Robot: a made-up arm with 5 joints.
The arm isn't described. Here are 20 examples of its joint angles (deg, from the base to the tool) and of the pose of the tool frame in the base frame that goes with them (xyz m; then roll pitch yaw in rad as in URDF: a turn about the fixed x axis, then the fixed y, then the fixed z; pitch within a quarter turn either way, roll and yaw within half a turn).
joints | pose
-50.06 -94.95 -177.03 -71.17 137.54 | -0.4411 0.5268 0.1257 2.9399 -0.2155 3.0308
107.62 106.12 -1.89 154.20 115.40 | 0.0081 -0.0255 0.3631 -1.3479 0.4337 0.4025
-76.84 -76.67 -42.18 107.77 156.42 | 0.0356 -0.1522 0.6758 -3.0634 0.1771 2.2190
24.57 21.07 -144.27 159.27 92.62 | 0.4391 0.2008 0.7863 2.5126 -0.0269 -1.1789
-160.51 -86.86 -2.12 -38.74 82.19 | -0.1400 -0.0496 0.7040 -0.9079 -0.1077 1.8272
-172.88 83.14 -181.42 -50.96 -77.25 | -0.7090 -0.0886 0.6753 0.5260 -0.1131 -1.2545
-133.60 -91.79 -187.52 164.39 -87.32 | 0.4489 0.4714 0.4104 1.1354 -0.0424 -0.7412
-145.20 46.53 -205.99 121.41 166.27 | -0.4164 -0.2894 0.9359 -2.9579 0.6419 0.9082
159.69 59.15 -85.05 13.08 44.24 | -0.6736 0.2493 0.0303 -2.9842 -0.1596 2.0024
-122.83 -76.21 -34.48 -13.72 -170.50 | -0.0626 -0.0970 0.9108 0.2364 0.9505 -1.8559
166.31 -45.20 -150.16 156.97 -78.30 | 0.2161 -0.0526 0.9826 2.4818 -0.1263 -1.9706
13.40 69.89 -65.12 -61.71 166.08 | 0.5458 0.1300 0.0052 -2.7876 0.9501 -2.4813
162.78 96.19 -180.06 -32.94 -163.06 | -0.7869 0.2439 0.4800 0.5230 1.0232 -2.8482
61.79 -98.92 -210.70 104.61 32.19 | -0.3559 -0.6635 0.1113 0.2436 0.3659 -1.4560
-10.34 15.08 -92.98 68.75 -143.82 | 0.6962 -0.1270 0.5506 3.0468 0.1287 2.3236
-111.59 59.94 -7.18 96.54 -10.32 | 0.0485 0.1225 0.2069 -0.1060 0.5262 0.9853
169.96 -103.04 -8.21 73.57 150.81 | -0.1977 0.0350 0.5534 -2.7814 0.5629 0.4394
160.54 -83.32 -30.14 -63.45 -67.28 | 0.0608 -0.0215 0.8663 0.0498 -0.0208 -1.5144
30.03 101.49 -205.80 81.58 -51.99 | 0.7336 0.4241 0.3550 2.8228 -0.2402 1.4703
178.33 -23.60 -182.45 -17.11 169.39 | 0.5201 -0.0152 1.0557 0.1710 -0.7374 2.8611
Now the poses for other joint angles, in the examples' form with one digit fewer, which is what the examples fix.
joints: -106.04 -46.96 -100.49 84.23 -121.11
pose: -0.034 -0.119 1.078 2.103 0.479 -0.014
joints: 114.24 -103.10 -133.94 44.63 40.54
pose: 0.359 -0.797 0.615 0.142 0.164 -0.428
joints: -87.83 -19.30 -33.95 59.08 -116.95
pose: 0.017 -0.441 0.368 -3.051 -0.046 0.506
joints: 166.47 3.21 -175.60 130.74 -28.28
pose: -0.207 0.050 1.091 2.743 -0.625 -2.754
